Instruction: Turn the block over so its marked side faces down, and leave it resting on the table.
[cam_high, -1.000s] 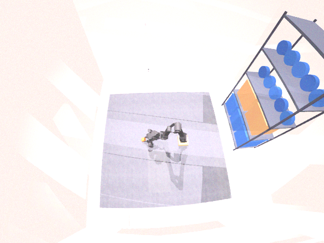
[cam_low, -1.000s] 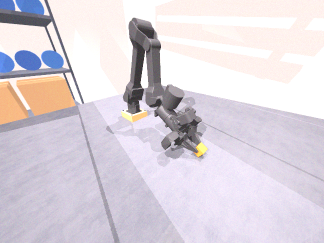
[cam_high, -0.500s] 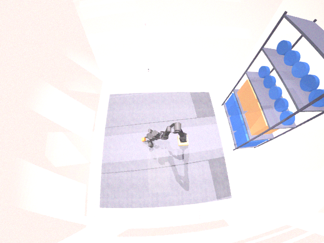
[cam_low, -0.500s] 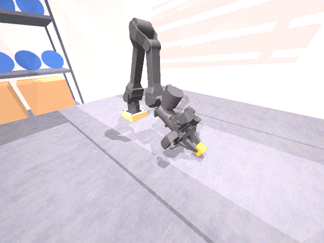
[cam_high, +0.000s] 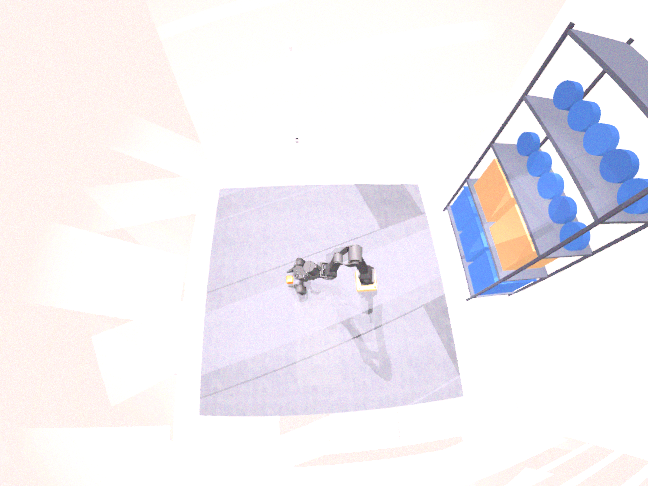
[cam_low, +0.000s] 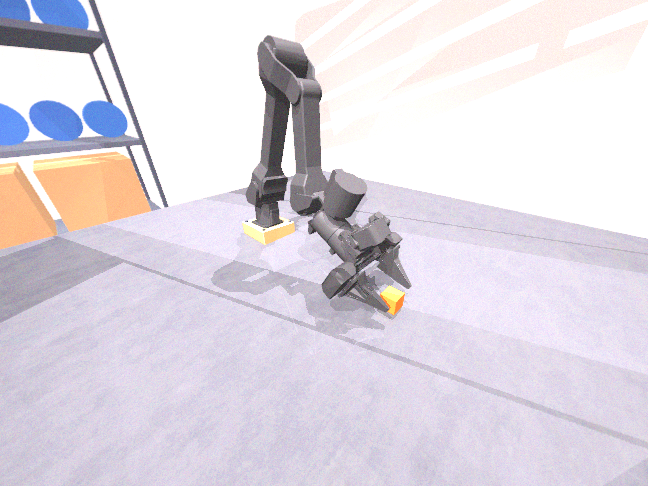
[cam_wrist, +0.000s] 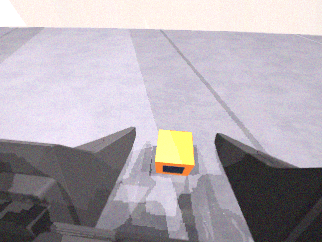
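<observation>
My gripper tip is 20 mm past the orange block and 10 mm above it.
</observation>
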